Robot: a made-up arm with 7 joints.
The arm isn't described. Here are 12 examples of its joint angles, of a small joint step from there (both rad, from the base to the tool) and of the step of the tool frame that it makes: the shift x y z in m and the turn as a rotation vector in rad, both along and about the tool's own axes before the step.
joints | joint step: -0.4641 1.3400 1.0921 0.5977 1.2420 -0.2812 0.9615 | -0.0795 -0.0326 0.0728 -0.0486 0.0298 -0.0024 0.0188
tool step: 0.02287 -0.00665 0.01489 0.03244 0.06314 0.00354
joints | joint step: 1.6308 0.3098 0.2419 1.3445 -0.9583 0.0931 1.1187 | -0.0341 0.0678 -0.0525 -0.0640 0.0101 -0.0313 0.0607
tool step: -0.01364 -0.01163 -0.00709 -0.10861 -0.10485 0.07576
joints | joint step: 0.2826 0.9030 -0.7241 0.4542 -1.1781 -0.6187 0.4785 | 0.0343 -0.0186 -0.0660 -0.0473 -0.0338 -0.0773 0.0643
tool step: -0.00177 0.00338 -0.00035 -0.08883 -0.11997 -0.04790
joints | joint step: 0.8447 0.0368 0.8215 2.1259 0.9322 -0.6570 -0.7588 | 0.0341 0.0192 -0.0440 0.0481 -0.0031 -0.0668 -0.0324
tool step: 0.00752 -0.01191 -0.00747 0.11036 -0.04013 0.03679
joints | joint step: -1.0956 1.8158 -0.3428 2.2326 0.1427 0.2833 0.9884 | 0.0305 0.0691 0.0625 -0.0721 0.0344 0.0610 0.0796
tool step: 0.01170 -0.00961 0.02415 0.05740 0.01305 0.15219
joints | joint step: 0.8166 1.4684 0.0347 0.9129 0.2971 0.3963 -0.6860 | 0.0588 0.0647 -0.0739 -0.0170 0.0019 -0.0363 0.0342
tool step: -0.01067 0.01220 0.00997 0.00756 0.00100 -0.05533
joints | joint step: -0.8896 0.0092 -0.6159 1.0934 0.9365 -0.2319 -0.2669 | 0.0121 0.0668 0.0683 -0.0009 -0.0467 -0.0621 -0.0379
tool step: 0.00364 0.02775 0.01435 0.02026 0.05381 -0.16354
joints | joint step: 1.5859 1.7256 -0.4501 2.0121 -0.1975 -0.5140 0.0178 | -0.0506 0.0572 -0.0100 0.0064 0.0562 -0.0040 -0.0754
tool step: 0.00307 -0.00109 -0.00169 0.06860 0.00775 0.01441
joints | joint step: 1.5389 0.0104 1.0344 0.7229 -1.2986 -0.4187 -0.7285 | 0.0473 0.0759 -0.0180 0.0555 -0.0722 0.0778 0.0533
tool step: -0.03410 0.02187 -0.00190 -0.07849 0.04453 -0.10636
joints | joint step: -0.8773 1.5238 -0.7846 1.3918 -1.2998 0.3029 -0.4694 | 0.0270 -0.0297 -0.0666 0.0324 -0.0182 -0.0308 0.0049
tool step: 0.00178 0.01728 0.00532 0.07329 0.00389 -0.05854
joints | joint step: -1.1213 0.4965 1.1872 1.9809 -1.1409 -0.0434 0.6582 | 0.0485 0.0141 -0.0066 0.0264 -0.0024 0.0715 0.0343
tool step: -0.00356 0.00864 0.00961 0.05198 0.02948 0.05768
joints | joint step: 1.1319 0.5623 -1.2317 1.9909 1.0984 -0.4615 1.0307 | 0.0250 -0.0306 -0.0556 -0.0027 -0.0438 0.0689 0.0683
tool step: -0.01785 -0.00174 0.00406 0.01497 -0.11573 0.10690
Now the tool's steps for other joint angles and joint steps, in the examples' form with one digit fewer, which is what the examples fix.
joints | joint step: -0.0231 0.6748 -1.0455 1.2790 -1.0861 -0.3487 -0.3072 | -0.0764 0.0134 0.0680 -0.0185 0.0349 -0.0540 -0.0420
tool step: 0.0156 -0.0030 -0.0056 0.0905 0.0100 0.0411
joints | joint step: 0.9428 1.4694 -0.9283 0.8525 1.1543 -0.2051 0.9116 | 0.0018 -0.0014 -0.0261 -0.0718 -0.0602 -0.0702 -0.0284
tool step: 0.0071 -0.0056 0.0019 -0.0649 0.0899 0.0066
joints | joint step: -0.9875 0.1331 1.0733 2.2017 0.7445 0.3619 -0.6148 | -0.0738 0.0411 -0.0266 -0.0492 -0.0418 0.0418 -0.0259
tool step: -0.0069 -0.0011 -0.0034 -0.1444 0.0752 -0.0178
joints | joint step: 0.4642 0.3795 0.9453 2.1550 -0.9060 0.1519 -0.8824 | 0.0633 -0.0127 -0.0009 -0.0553 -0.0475 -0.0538 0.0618
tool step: 0.0058 -0.0047 -0.0068 -0.0228 -0.0530 0.0032
